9 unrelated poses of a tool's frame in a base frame.
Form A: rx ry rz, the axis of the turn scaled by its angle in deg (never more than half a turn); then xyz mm.
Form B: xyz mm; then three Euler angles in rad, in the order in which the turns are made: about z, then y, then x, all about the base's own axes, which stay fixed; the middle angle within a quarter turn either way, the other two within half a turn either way. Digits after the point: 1 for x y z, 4 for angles.
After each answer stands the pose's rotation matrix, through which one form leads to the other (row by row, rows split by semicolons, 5 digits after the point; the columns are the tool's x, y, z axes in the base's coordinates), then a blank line. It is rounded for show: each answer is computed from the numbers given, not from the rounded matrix.
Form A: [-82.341, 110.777, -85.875, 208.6, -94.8, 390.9]
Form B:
[208.6, -94.8, 390.9, 2.2908, 0.8141, 2.2085]
-0.45270 -0.51616 0.72708; -0.83279 -0.04664 -0.55162; 0.31863 -0.85522 -0.40874

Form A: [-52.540, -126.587, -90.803, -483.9, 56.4, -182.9]
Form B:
[-483.9, 56.4, -182.9, -2.4500, 0.1400, -1.9476]
-0.76271 0.63151 0.13955; 0.33460 0.20065 0.92075; 0.55346 0.74895 -0.36435

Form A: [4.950, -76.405, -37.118, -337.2, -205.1, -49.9]
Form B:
[-337.2, -205.1, -49.9, -1.3454, -1.1627, -0.8578]
0.08872 0.38686 -0.91786; -0.48239 0.82290 0.30021; 0.87145 0.41614 0.25963

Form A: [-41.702, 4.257, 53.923, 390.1, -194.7, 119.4]
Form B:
[390.1, -194.7, 119.4, 0.8971, -0.2484, -0.6653]
0.60471 -0.75754 -0.24590; 0.70957 0.37220 0.59832; -0.36172 -0.53629 0.76259

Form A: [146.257, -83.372, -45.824, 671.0, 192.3, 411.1]
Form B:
[671.0, 192.3, 411.1, 1.0869, -0.5067, -2.9462]
0.40676 -0.77397 -0.48530; -0.82454 -0.53975 0.16972; -0.39330 0.33111 -0.85772

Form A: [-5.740, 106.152, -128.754, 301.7, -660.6, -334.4]
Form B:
[301.7, -660.6, -334.4, -3.0079, 0.1970, 1.3657]
-0.97192 0.13072 0.19568; -0.21701 -0.17628 -0.96012; -0.09101 -0.97562 0.19970

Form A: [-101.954, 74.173, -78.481, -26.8, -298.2, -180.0]
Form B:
[-26.8, -298.2, -180.0, 1.5139, 1.2027, 2.7707]
0.02044 -0.35922 0.93303; -0.91128 -0.39058 -0.13041; 0.41127 -0.84759 -0.33534

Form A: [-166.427, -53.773, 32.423, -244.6, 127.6, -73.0]
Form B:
[-244.6, 127.6, -73.0, -0.6397, -0.3599, 3.0608]
0.75086 0.55874 -0.35216; 0.57223 -0.81660 -0.07553; -0.32978 -0.14480 -0.93289

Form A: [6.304, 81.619, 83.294, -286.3, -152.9, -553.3]
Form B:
[-286.3, -152.9, -553.3, 2.2252, 0.7474, -1.1684]
-0.44645 -0.58195 0.67972; 0.69140 0.25786 0.67489; -0.56802 0.77126 0.28724

